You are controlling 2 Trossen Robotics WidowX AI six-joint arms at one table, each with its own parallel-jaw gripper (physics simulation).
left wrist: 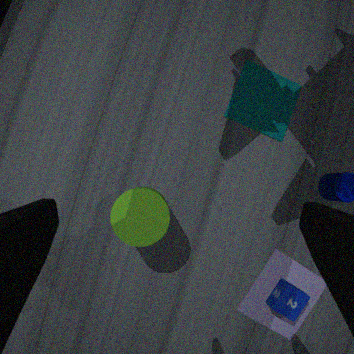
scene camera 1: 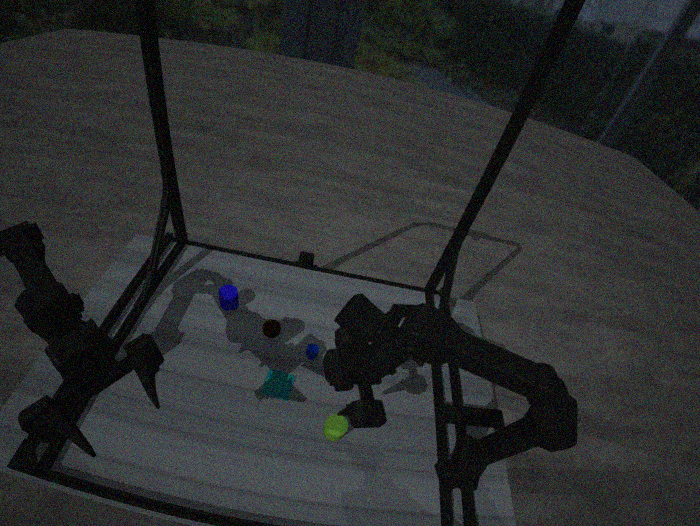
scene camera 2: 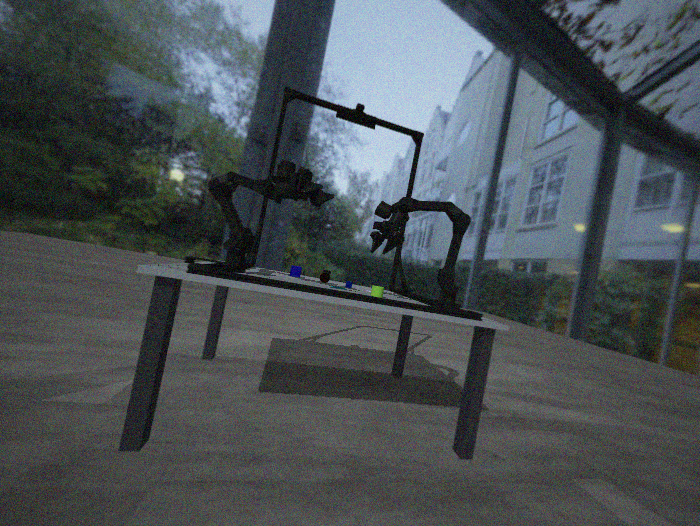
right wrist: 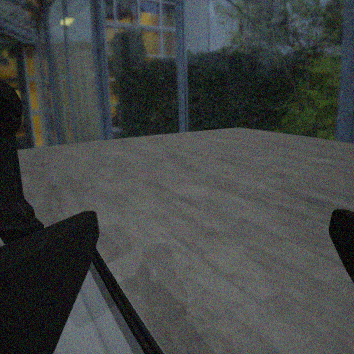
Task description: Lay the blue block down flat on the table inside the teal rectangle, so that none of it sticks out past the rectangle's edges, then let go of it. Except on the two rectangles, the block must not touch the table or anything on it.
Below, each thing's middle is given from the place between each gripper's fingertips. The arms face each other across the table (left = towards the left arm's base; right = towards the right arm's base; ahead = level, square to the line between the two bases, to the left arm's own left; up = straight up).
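Labels:
The teal rectangle (scene camera 1: 277, 384) is 340 mm below my right hand, 270 mm behind it and 120 mm to the left of it. Then there's a green cylinder (left wrist: 139, 216), which is 280 mm to the left of my right hand, 200 mm behind it and 320 mm below it. The pale lilac rectangle (left wrist: 253, 304) is 380 mm behind my right hand, 310 mm to the left of it and 340 mm below it, and going by their middles, it's the farthest from my right hand of the things named here.
My left gripper is 16 cm above the green cylinder, 1 cm short of it and 3 cm to the right of it. Going by its middle, the green cylinder is nearer to my left gripper than to my right hand. The teal rectangle is 13 cm to the right of my left hand, 6 cm behind it and 18 cm below it, and the pale lilac rectangle is 18 cm below my left hand too, 17 cm behind it and 6 cm to the left of it.

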